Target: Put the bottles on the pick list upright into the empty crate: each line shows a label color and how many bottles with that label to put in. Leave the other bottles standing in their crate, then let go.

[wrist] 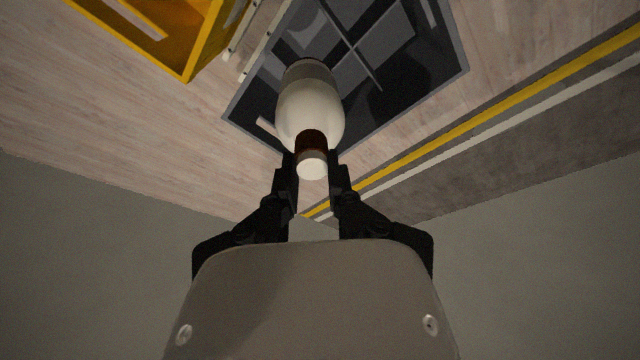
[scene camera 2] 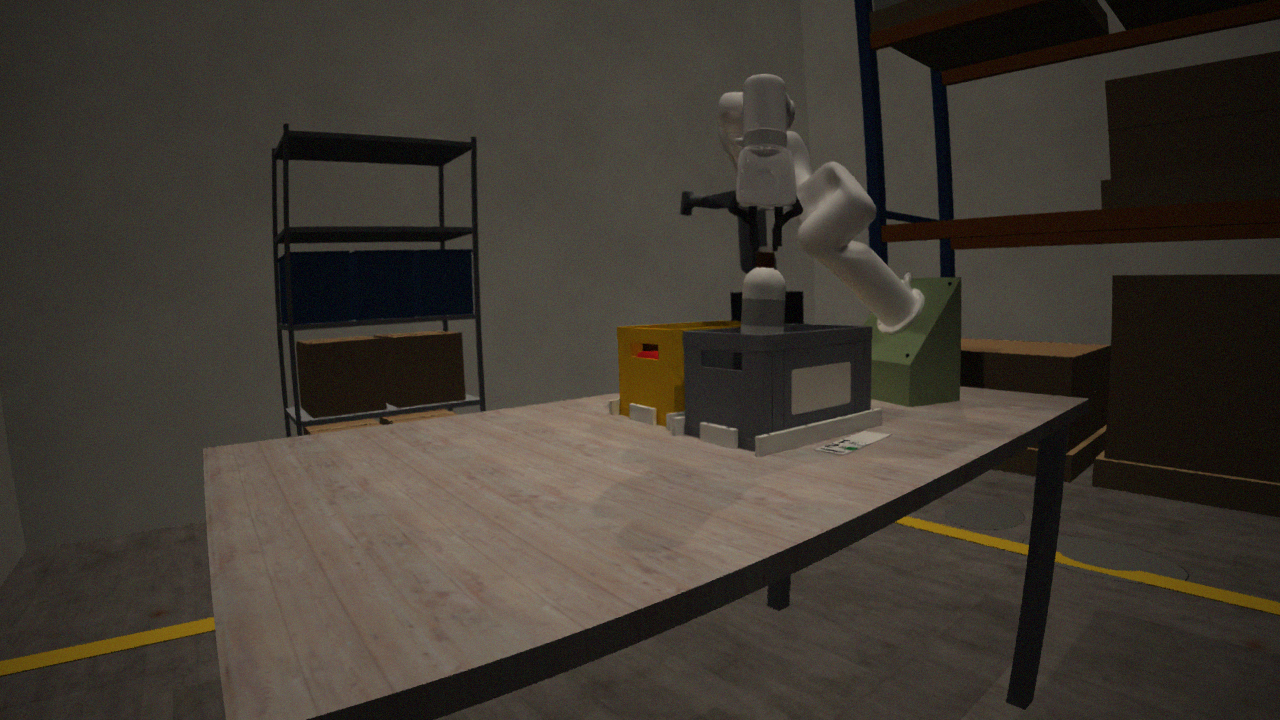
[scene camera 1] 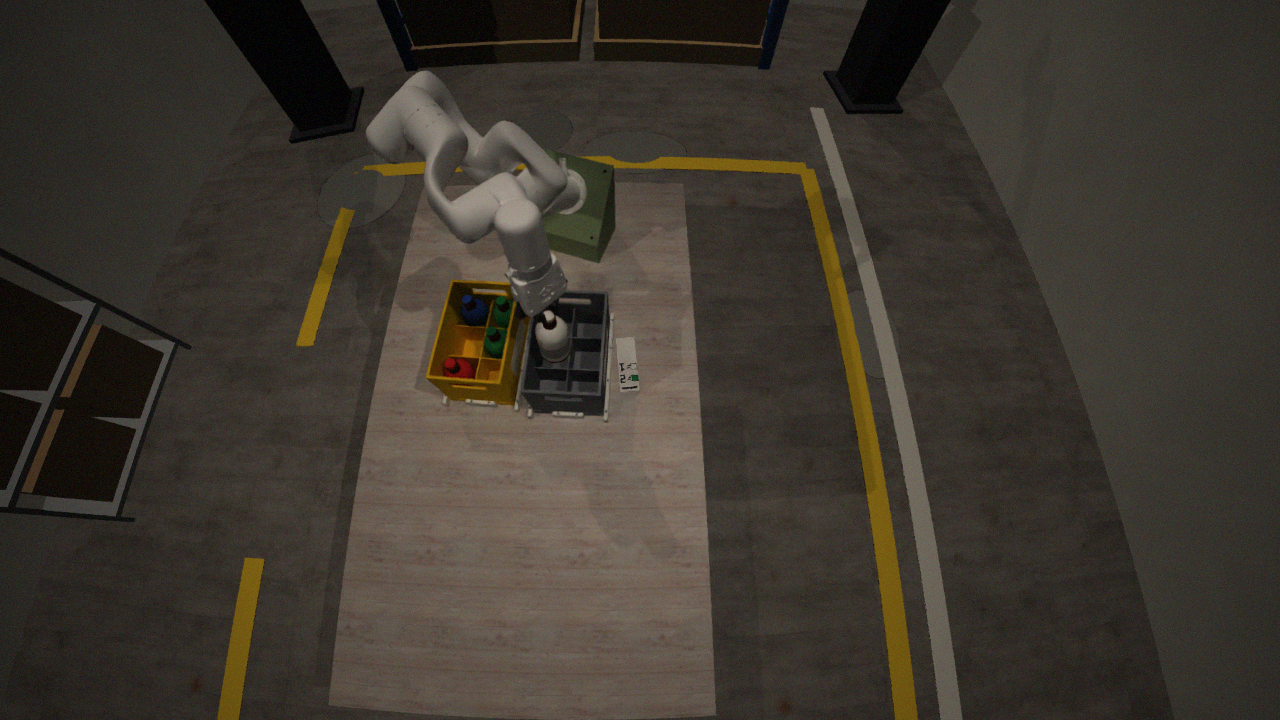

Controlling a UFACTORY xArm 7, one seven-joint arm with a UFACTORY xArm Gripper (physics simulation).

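Places are measured from the arm's base along level axes (x ahead, y left, z up), in metres.
Where they show: gripper, fingertip midpoint: [wrist: 312, 163] [scene camera 2: 765, 250] [scene camera 1: 547, 316]; arm's base, link origin: [scene camera 2: 901, 312] [scene camera 1: 566, 191].
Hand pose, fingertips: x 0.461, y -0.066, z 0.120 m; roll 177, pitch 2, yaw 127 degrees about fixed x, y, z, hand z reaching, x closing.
Things, the pixels of their centre, and the offset from my fingertips. Level surfaces: height alone.
- white bottle, body centre: [wrist: 310, 118] [scene camera 2: 764, 292] [scene camera 1: 552, 333] dx +0.006, dy -0.002, dz -0.072 m
- grey crate, body centre: [scene camera 2: 780, 380] [wrist: 330, 71] [scene camera 1: 569, 353] dx -0.004, dy +0.023, dz -0.220 m
- yellow crate, body centre: [scene camera 2: 701, 368] [scene camera 1: 484, 343] dx -0.068, dy -0.200, dz -0.220 m
- blue bottle, body centre: [scene camera 1: 475, 313] dx -0.164, dy -0.222, dz -0.222 m
- red bottle, body centre: [scene camera 1: 460, 374] dx +0.009, dy -0.266, dz -0.222 m
- pick list, body centre: [scene camera 2: 854, 442] [scene camera 1: 627, 363] dx +0.011, dy +0.171, dz -0.306 m
- table, surface height: dz -0.307 m
My gripper [scene camera 1: 544, 313] [scene camera 2: 765, 243] [wrist: 312, 163] is shut on the neck of a white bottle [scene camera 1: 552, 340] [scene camera 2: 763, 288] [wrist: 310, 107] with a brown neck and white cap. The bottle is about upright, its lower part inside the left side of the grey crate [scene camera 1: 586, 405] [scene camera 2: 733, 394] [wrist: 462, 68]; its base is hidden in scene camera 2. The yellow crate [scene camera 1: 501, 394] [scene camera 2: 637, 386] [wrist: 204, 42] holds a blue bottle [scene camera 1: 473, 310], two green bottles [scene camera 1: 502, 311] [scene camera 1: 494, 342] and a red bottle [scene camera 1: 458, 368]. The pick list [scene camera 1: 628, 364] [scene camera 2: 854, 442] shows a 1 with a pale mark and a 2 with green.
The crates stand side by side on the table [scene camera 1: 537, 537] [scene camera 2: 501, 519], held by low white strips [scene camera 2: 819, 432]. The green arm base [scene camera 1: 581, 234] [scene camera 2: 930, 358] stands behind them. The yellow crate's near wall adjoins the grey crate's left side, with a narrow gap between.
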